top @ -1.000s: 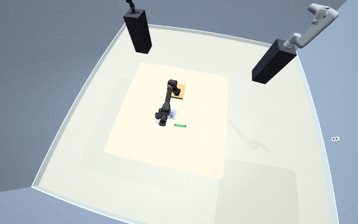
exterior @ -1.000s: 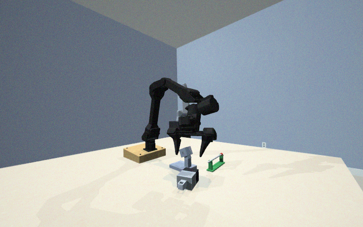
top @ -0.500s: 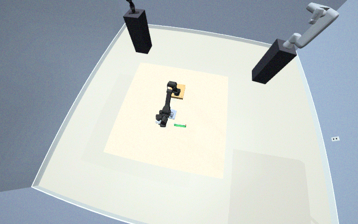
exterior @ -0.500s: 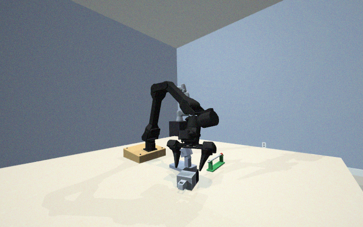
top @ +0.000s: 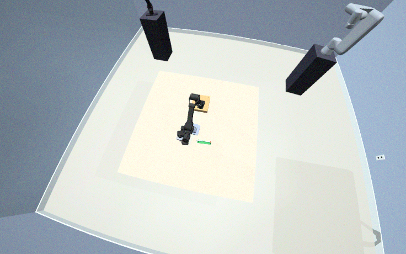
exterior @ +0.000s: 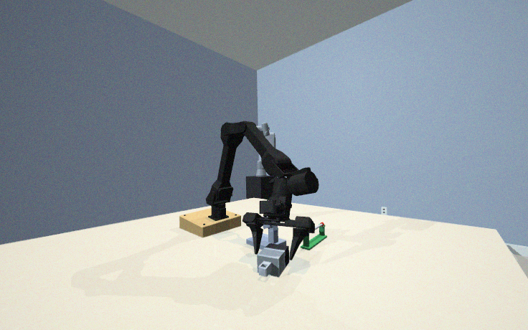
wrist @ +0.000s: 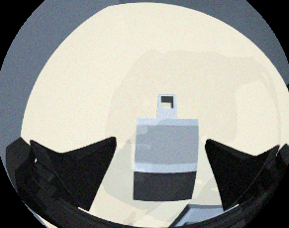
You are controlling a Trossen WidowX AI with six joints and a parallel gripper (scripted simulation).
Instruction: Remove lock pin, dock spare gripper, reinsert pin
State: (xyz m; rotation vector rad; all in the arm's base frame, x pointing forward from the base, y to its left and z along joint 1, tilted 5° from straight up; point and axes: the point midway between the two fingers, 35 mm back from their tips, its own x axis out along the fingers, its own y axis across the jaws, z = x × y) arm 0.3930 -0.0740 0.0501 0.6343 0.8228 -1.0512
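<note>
My gripper tip is now 10 mm past the spare gripper and 10 mm above it. From my gripper tip the other things lie so: green cradle 30 mm behind, 230 mm to the left, 10 mm below; then grey mount 120 mm behind, 110 mm to the left, 20 mm above.
</note>
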